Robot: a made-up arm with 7 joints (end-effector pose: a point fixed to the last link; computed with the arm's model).
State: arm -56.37 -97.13 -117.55 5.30 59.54 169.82 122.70
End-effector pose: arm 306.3 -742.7 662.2 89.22 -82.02 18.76
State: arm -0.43 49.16 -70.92 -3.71 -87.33 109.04 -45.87
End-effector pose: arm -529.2 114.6 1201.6 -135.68 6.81 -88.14
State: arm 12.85 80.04 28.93 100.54 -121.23 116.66 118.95
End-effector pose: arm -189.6 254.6 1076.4 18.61 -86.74 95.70
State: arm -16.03 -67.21 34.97 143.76 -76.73 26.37 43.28
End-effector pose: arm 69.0 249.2 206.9 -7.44 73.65 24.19
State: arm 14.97 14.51 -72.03 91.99 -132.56 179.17 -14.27
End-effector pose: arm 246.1 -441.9 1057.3 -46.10 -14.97 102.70
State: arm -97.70 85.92 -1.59 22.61 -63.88 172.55 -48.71
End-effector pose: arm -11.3 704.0 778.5 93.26 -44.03 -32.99
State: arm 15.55 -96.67 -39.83 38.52 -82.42 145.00 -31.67
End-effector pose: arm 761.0 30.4 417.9 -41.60 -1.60 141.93
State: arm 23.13 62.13 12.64 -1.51 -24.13 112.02 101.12
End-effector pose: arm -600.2 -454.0 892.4 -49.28 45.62 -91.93
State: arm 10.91 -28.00 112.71 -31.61 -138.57 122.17 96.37
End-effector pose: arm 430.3 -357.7 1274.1 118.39 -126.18 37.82
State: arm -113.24 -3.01 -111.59 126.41 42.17 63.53 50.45
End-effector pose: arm -311.8 484.5 569.6 42.29 67.50 35.36
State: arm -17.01 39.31 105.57 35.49 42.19 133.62 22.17
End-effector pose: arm -269.6 329.5 1176.7 -149.64 26.61 -65.69
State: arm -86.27 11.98 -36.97 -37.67 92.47 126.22 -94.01
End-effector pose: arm 51.2 376.1 1305.2 129.96 98.73 -30.99
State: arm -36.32 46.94 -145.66 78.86 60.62 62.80 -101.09
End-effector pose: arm -693.9 112.8 486.7 -33.42 -57.23 -128.24
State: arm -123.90 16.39 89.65 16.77 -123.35 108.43 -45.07
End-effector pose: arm 243.3 271.6 1376.1 -166.15 23.76 9.54
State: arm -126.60 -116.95 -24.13 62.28 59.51 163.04 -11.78
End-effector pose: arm -344.4 -21.5 146.9 -73.42 -18.18 -130.68
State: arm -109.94 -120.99 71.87 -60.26 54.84 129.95 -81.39
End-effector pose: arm -643.4 -315.0 442.9 81.62 53.34 123.95
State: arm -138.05 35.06 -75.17 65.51 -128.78 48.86 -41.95
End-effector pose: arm -320.2 512.3 1284.0 -38.99 -98.61 113.34
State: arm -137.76 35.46 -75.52 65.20 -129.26 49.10 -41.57
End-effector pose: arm -316.9 516.1 1282.9 -38.64 -98.46 113.23
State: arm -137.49 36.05 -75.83 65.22 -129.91 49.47 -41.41
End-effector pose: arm -315.1 520.3 1278.6 -38.74 -98.56 113.36
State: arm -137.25 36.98 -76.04 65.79 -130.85 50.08 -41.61
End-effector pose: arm -316.0 525.1 1269.1 -39.47 -99.10 113.91
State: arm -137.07 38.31 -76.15 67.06 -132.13 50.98 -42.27
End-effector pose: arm -320.3 530.2 1252.9 -41.02 -100.22 114.99
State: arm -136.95 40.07 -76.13 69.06 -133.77 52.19 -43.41
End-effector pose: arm -328.1 534.5 1230.0 -43.33 -102.02 116.58
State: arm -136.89 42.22 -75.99 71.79 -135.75 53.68 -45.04
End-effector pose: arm -339.5 536.3 1200.8 -46.31 -104.63 118.59
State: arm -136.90 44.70 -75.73 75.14 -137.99 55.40 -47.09
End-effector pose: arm -353.5 534.2 1167.0 -49.69 -108.10 120.84
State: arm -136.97 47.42 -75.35 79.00 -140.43 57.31 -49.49
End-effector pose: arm -369.2 526.6 1130.6 -53.19 -112.53 123.07
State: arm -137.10 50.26 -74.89 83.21 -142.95 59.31 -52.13
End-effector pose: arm -385.4 513.1 1093.7 56.01 116.73 -123.80
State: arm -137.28 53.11 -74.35 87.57 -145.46 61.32 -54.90
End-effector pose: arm -400.7 493.9 1058.8 55.21 115.05 -117.22
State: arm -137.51 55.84 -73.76 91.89 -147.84 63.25 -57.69
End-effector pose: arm -414.0 470.5 1027.6 53.97 113.93 -110.60
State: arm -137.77 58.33 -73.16 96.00 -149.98 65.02 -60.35
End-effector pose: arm -424.9 444.7 1001.0 52.45 113.31 -104.28
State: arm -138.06 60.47 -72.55 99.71 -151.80 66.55 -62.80
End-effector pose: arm -432.9 418.8 979.8 50.92 113.13 -98.51
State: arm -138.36 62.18 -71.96 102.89 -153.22 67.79 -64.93
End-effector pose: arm -438.4 395.0 963.8 49.55 113.24 -93.55
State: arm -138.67 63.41 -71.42 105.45 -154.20 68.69 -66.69
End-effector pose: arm -442.0 374.9 952.4 48.51 113.46 -89.56
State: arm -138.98 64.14 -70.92 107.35 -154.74 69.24 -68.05
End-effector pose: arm -444.3 359.4 945.3 47.89 113.71 -86.60
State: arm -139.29 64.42 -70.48 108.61 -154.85 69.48 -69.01
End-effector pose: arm -445.6 349.0 941.7 47.65 113.88 -84.70
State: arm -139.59 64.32 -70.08 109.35 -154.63 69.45 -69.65
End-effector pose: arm -446.5 342.6 940.8 47.76 113.98 -83.62
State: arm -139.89 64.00 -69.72 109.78 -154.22 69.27 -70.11
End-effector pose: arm -447.3 338.8 941.3 48.11 114.01 -83.03
